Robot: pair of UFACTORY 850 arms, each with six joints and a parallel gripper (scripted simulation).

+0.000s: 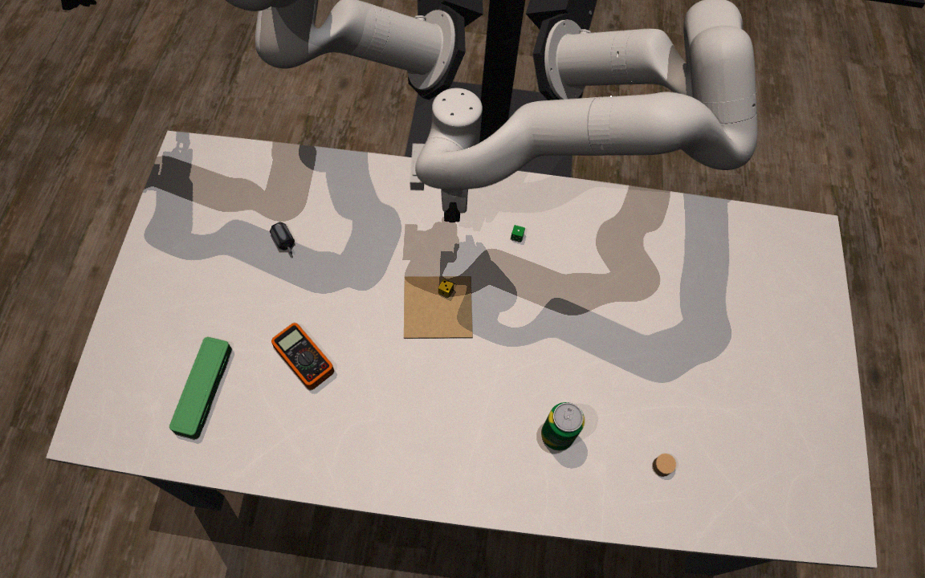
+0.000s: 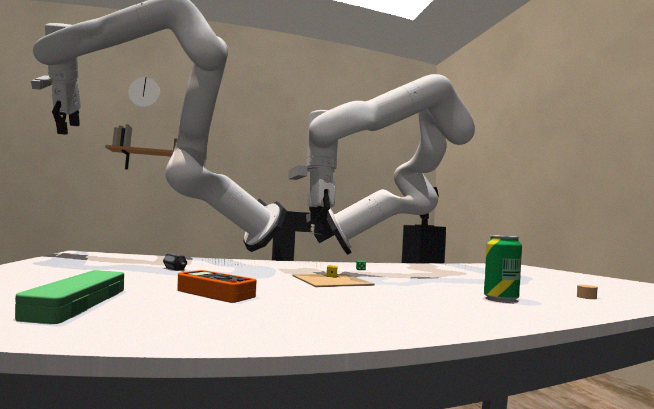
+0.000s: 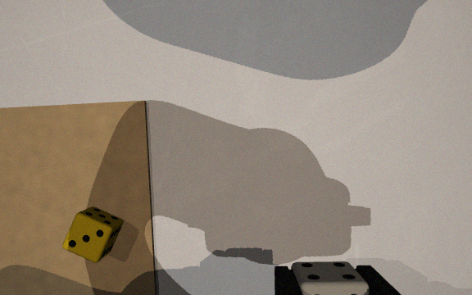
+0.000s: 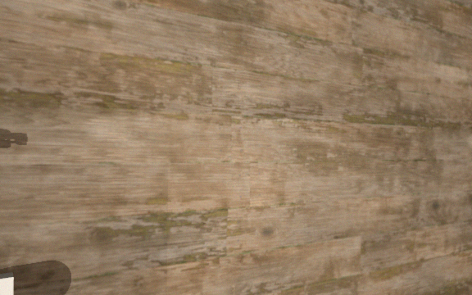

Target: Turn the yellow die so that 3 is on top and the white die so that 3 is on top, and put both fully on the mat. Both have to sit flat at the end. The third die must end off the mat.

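Observation:
My left gripper is now 10 mm above the white die. The rest, counted from my left hand: green die 20 mm behind, 150 mm to the left, 110 mm below; tan mat 170 mm ahead, 20 mm to the right, 120 mm below; yellow die 130 mm ahead, 110 mm below.

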